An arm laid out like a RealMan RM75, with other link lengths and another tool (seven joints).
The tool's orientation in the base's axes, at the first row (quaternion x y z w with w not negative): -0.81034 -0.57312 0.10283 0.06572
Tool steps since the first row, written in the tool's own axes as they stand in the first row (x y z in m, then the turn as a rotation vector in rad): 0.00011 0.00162 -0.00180 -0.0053 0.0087 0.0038; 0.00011 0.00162 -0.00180 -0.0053 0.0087 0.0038; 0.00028 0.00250 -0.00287 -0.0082 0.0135 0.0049; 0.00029 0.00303 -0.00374 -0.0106 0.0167 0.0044; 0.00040 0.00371 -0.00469 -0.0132 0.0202 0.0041; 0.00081 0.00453 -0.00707 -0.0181 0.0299 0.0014; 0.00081 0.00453 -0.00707 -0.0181 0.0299 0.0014
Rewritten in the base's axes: 0.00195 -0.00042 0.00137 0.0053 -0.0079 -0.0052; 0.00195 -0.00042 0.00137 0.0053 -0.0079 -0.0052; 0.00307 -0.00054 0.00220 0.0085 -0.0123 -0.0070; 0.00377 -0.00070 0.00292 0.0108 -0.0156 -0.0070; 0.00466 -0.00081 0.00368 0.0132 -0.0192 -0.0073; 0.00612 -0.00067 0.00577 0.0212 -0.0271 -0.0064; 0.00612 -0.00067 0.00577 0.0212 -0.0271 -0.0064
